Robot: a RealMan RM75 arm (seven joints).
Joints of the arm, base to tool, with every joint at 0 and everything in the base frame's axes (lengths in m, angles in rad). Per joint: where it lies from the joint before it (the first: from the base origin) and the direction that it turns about. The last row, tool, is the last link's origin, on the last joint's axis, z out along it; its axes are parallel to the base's.
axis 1: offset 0 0 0.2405 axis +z
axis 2: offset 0 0 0 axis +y
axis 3: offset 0 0 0.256 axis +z
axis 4: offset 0 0 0 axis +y
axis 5: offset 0 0 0.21 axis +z
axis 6: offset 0 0 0 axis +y
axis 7: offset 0 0 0.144 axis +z
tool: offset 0 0 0
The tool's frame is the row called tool.
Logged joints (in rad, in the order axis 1, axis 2, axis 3, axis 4, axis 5, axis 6, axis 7), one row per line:
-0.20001, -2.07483, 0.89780, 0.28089, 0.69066, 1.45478, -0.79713
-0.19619, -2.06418, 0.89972, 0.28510, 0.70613, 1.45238, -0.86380
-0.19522, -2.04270, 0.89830, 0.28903, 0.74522, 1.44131, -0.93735
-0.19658, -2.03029, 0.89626, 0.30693, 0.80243, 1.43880, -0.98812
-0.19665, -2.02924, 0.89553, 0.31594, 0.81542, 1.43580, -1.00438
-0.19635, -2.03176, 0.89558, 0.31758, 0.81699, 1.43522, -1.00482
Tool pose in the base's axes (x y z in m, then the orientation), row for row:
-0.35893, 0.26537, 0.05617, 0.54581, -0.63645, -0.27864, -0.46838
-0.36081, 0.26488, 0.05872, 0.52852, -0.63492, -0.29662, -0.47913
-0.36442, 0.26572, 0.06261, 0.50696, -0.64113, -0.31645, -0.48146
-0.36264, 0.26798, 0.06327, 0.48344, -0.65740, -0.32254, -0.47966
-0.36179, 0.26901, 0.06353, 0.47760, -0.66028, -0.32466, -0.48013
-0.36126, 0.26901, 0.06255, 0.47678, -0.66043, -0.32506, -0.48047
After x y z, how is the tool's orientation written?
As a quaternion, w x y z.
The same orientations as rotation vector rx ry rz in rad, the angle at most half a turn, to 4 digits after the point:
-1.5092, -0.6607, -1.1106
-1.5167, -0.7086, -1.1445
-1.5458, -0.7630, -1.1608
-1.6014, -0.7857, -1.1685
-1.6126, -0.7929, -1.1726
-1.6136, -0.7942, -1.1739

